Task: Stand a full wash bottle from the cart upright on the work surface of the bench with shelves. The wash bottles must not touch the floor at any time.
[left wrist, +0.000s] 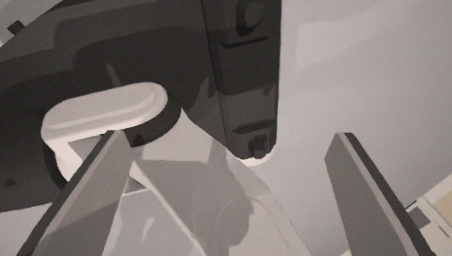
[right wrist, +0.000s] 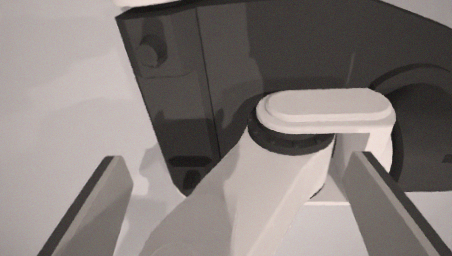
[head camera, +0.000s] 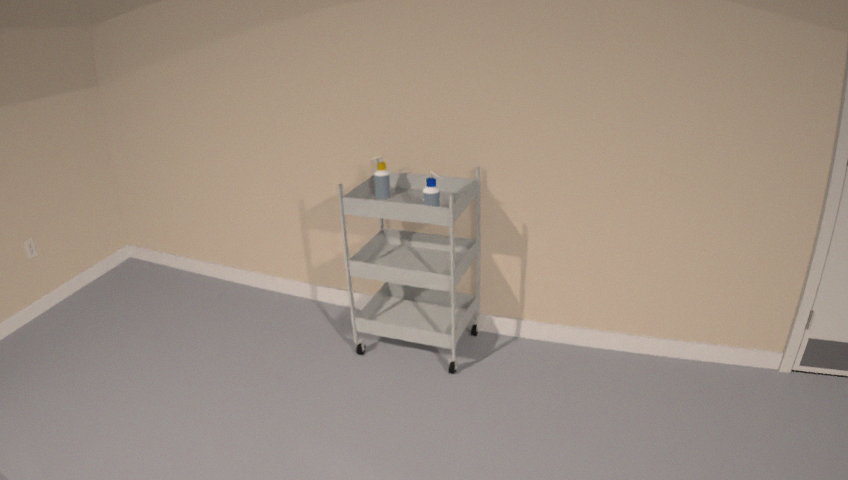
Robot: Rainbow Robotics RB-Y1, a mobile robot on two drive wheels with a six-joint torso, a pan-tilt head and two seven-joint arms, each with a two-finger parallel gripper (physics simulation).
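Frame: origin at the robot's base, x ahead, y left, z up, level; metres.
Where they show: left gripper, fingertip midpoint: [left wrist: 228, 144]; right gripper, fingertip midpoint: [right wrist: 237, 168].
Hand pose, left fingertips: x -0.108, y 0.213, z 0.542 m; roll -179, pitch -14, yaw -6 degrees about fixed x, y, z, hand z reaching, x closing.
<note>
After its pixels a point has its place.
A grey three-tier cart [head camera: 397, 210] {y 0.072, x 1.859, z 0.698 m} stands on castors near the wall in the head camera view. Two wash bottles stand upright on its top tier. One wash bottle with a yellow cap [head camera: 382, 184] {y 0.134, x 2.076, z 0.727 m} is at the left, its blue-grey body showing below a white shoulder. The other wash bottle with a blue cap [head camera: 431, 195] {y -0.052, x 1.845, z 0.755 m} is nearer the front right post, its lower part hidden by the tray wall. How full each is cannot be told surely. The bench with shelves does not show in the head camera view. My left gripper [left wrist: 228, 144] {y 0.213, x -0.108, z 0.542 m} and right gripper [right wrist: 240, 156] {y -0.221, x -0.169, z 0.535 m} are open and empty, away from the cart.
The beige wall [head camera: 624, 178] {y -0.807, x 1.882, z 0.790 m} runs behind the cart, with a white baseboard [head camera: 642, 344] {y -0.964, x 1.800, z 0.050 m}. A white door [head camera: 833, 279] {y -1.724, x 1.469, z 0.488 m} is at the far right. A wall outlet [head camera: 30, 247] {y 2.302, x 2.376, z 0.408 m} is at the left. Grey floor [head camera: 238, 386] {y 0.797, x 1.710, z -0.001 m} lies in front of the cart.
</note>
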